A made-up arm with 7 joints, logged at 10 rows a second.
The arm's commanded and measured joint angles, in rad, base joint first. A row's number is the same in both.
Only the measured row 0 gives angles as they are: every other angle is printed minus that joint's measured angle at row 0.
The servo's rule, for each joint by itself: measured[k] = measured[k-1] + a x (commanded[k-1-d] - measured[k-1]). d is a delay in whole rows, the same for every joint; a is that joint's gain. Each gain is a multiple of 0.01, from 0.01 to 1. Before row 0 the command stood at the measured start. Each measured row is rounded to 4 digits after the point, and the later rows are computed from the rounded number. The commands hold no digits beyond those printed.
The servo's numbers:
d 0
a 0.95 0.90 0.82 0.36 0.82 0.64 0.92
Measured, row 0:
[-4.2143 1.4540 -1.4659 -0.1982 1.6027 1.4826 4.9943]
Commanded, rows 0 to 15:
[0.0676 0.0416 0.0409 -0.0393 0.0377 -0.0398 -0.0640]
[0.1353 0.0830 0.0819 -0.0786 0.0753 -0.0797 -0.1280]
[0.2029 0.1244 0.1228 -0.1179 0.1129 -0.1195 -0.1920]
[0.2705 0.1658 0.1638 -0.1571 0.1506 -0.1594 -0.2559]
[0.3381 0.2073 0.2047 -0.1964 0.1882 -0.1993 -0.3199]
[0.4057 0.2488 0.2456 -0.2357 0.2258 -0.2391 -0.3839]
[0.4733 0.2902 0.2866 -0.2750 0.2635 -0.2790 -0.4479]
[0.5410 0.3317 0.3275 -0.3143 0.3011 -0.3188 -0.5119]
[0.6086 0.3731 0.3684 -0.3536 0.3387 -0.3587 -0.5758]
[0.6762 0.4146 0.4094 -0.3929 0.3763 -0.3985 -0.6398]
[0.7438 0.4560 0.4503 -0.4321 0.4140 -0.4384 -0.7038]
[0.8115 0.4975 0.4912 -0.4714 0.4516 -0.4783 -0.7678]
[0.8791 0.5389 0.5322 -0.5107 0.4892 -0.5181 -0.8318]
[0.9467 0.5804 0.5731 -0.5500 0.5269 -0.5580 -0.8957]
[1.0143 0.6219 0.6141 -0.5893 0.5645 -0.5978 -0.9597]
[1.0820 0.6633 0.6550 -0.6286 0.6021 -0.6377 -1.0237]
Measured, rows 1 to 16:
[0.0642 0.0374 0.0335 -0.0141 0.0309 -0.0255 -0.0589]
[0.1317 0.0784 0.0732 -0.0373 0.0673 -0.0602 -0.1225]
[0.1993 0.1198 0.1139 -0.0663 0.1047 -0.0982 -0.1864]
[0.2669 0.1612 0.1548 -0.0990 0.1423 -0.1374 -0.2503]
[0.3345 0.2027 0.1957 -0.1341 0.1799 -0.1770 -0.3143]
[0.4021 0.2442 0.2366 -0.1707 0.2175 -0.2167 -0.3783]
[0.4697 0.2856 0.2776 -0.2082 0.2552 -0.2566 -0.4423]
[0.5374 0.3271 0.3185 -0.2464 0.2928 -0.2964 -0.5063]
[0.6050 0.3685 0.3594 -0.2850 0.3304 -0.3363 -0.5702]
[0.6726 0.4100 0.4004 -0.3238 0.3680 -0.3761 -0.6342]
[0.7402 0.4514 0.4413 -0.3628 0.4057 -0.4160 -0.6982]
[0.8079 0.4929 0.4822 -0.4019 0.4433 -0.4559 -0.7622]
[0.8755 0.5343 0.5232 -0.4411 0.4809 -0.4957 -0.8262]
[0.9431 0.5758 0.5641 -0.4803 0.5186 -0.5356 -0.8901]
[1.0107 0.6173 0.6051 -0.5195 0.5562 -0.5754 -0.9541]
[1.0784 0.6587 0.6460 -0.5588 0.5938 -0.6153 -1.0181]

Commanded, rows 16 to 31:
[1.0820 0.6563 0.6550 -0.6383 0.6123 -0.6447 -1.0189]
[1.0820 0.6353 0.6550 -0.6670 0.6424 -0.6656 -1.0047]
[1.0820 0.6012 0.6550 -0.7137 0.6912 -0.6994 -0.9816]
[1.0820 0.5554 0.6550 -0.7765 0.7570 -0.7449 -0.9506]
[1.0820 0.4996 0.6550 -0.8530 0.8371 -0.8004 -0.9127]
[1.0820 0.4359 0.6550 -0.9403 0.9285 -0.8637 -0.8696]
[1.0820 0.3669 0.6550 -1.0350 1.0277 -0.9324 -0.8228]
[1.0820 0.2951 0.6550 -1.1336 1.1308 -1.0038 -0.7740]
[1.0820 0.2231 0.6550 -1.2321 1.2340 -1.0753 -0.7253]
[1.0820 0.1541 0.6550 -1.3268 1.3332 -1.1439 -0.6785]
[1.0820 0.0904 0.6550 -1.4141 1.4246 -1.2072 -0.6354]
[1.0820 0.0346 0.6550 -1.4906 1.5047 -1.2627 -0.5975]
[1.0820 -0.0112 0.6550 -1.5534 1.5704 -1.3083 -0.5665]
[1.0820 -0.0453 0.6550 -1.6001 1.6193 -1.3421 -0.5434]
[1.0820 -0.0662 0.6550 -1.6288 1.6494 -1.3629 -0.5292]
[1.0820 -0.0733 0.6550 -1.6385 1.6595 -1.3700 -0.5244]
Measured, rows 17 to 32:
[1.0818 0.6565 0.6534 -0.5874 0.6090 -0.6341 -1.0188]
[1.0820 0.6374 0.6547 -0.6161 0.6364 -0.6543 -1.0058]
[1.0820 0.6048 0.6549 -0.6512 0.6813 -0.6832 -0.9835]
[1.0820 0.5603 0.6550 -0.6963 0.7434 -0.7227 -0.9532]
[1.0820 0.5057 0.6550 -0.7527 0.8202 -0.7724 -0.9159]
[1.0820 0.4429 0.6550 -0.8202 0.9090 -0.8308 -0.8733]
[1.0820 0.3745 0.6550 -0.8975 1.0063 -0.8958 -0.8268]
[1.0820 0.3030 0.6550 -0.9825 1.1084 -0.9649 -0.7782]
[1.0820 0.2311 0.6550 -1.0724 1.2114 -1.0356 -0.7295]
[1.0820 0.1618 0.6550 -1.1640 1.3113 -1.1049 -0.6826]
[1.0820 0.0975 0.6550 -1.2540 1.4042 -1.1704 -0.6392]
[1.0820 0.0409 0.6550 -1.3392 1.4866 -1.2295 -0.6008]
[1.0820 -0.0060 0.6550 -1.4163 1.5553 -1.2799 -0.5692]
[1.0820 -0.0414 0.6550 -1.4825 1.6078 -1.3197 -0.5455]
[1.0820 -0.0637 0.6550 -1.5352 1.6419 -1.3473 -0.5305]
[1.0820 -0.0723 0.6550 -1.5724 1.6563 -1.3618 -0.5249]

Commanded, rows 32 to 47:
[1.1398 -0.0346 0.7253 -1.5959 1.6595 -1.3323 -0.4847]
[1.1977 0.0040 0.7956 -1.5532 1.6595 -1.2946 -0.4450]
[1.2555 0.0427 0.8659 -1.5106 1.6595 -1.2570 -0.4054]
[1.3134 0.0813 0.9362 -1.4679 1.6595 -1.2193 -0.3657]
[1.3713 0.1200 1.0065 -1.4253 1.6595 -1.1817 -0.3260]
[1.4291 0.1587 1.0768 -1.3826 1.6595 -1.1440 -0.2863]
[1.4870 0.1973 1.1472 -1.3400 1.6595 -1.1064 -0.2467]
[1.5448 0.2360 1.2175 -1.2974 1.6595 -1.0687 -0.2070]
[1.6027 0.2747 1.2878 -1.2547 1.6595 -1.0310 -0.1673]
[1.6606 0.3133 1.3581 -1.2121 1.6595 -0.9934 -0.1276]
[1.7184 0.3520 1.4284 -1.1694 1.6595 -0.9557 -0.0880]
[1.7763 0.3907 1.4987 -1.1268 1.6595 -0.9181 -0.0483]
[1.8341 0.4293 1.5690 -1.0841 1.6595 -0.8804 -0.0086]
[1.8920 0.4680 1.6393 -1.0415 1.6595 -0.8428 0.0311]
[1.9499 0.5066 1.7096 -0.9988 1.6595 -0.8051 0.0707]
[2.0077 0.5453 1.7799 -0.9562 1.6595 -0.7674 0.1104]
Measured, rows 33 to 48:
[1.1369 -0.0384 0.7126 -1.5809 1.6589 -1.3429 -0.4879]
[1.1947 -0.0002 0.7807 -1.5709 1.6594 -1.3120 -0.4484]
[1.2525 0.0384 0.8506 -1.5492 1.6595 -1.2768 -0.4088]
[1.3104 0.0770 0.9208 -1.5199 1.6595 -1.2400 -0.3691]
[1.3683 0.1157 0.9911 -1.4858 1.6595 -1.2027 -0.3294]
[1.4261 0.1544 1.0614 -1.4486 1.6595 -1.1651 -0.2897]
[1.4840 0.1930 1.1318 -1.4095 1.6595 -1.1275 -0.2501]
[1.5418 0.2317 1.2021 -1.3691 1.6595 -1.0899 -0.2104]
[1.5997 0.2704 1.2724 -1.3279 1.6595 -1.0522 -0.1707]
[1.6576 0.3090 1.3427 -1.2862 1.6595 -1.0146 -0.1310]
[1.7154 0.3477 1.4130 -1.2442 1.6595 -0.9769 -0.0914]
[1.7733 0.3864 1.4833 -1.2019 1.6595 -0.9393 -0.0517]
[1.8311 0.4250 1.5536 -1.1595 1.6595 -0.9016 -0.0120]
[1.8890 0.4637 1.6239 -1.1170 1.6595 -0.8640 0.0277]
[1.9469 0.5023 1.6942 -1.0744 1.6595 -0.8263 0.0673]
[2.0047 0.5410 1.7645 -1.0318 1.6595 -0.7886 0.1070]

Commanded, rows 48 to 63:
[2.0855 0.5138 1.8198 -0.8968 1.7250 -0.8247 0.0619]
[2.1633 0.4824 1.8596 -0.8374 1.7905 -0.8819 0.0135]
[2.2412 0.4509 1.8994 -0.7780 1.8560 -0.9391 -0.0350]
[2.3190 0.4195 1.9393 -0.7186 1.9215 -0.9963 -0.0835]
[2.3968 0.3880 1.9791 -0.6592 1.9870 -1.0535 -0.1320]
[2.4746 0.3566 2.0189 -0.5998 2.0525 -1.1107 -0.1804]
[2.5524 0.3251 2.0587 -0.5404 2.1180 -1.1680 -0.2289]
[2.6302 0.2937 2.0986 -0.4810 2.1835 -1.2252 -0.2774]
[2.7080 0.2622 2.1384 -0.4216 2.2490 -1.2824 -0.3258]
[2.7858 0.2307 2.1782 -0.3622 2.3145 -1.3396 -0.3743]
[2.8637 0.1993 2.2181 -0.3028 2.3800 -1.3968 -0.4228]
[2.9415 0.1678 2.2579 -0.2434 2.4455 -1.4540 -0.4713]
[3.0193 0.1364 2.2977 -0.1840 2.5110 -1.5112 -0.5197]
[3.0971 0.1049 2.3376 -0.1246 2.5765 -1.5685 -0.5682]
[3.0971 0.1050 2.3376 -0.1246 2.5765 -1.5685 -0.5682]
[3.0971 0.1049 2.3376 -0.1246 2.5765 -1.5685 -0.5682]
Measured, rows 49 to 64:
[2.0815 0.5165 1.8098 -0.9832 1.7132 -0.8117 0.0655]
[2.1592 0.4858 1.8506 -0.9307 1.7766 -0.8566 0.0177]
[2.2371 0.4544 1.8906 -0.8757 1.8417 -0.9094 -0.0308]
[2.3149 0.4230 1.9305 -0.8191 1.9071 -0.9650 -0.0793]
[2.3927 0.3915 1.9704 -0.7615 1.9726 -1.0216 -0.1278]
[2.4705 0.3601 2.0102 -0.7033 2.0381 -1.0786 -0.1762]
[2.5483 0.3286 2.0500 -0.6447 2.1036 -1.1358 -0.2247]
[2.6261 0.2972 2.0899 -0.5858 2.1691 -1.1930 -0.2732]
[2.7039 0.2657 2.1297 -0.5267 2.2346 -1.2502 -0.3216]
[2.7817 0.2342 2.1695 -0.4675 2.3001 -1.3074 -0.3701]
[2.8596 0.2028 2.2094 -0.4082 2.3656 -1.3646 -0.4186]
[2.9374 0.1713 2.2492 -0.3489 2.4311 -1.4218 -0.4671]
[3.0152 0.1399 2.2890 -0.2895 2.4966 -1.4790 -0.5155]
[3.0930 0.1084 2.3289 -0.2301 2.5621 -1.5363 -0.5640]
[3.0969 0.1053 2.3360 -0.1921 2.5739 -1.5569 -0.5679]
[3.0971 0.1049 2.3373 -0.1678 2.5760 -1.5643 -0.5682]

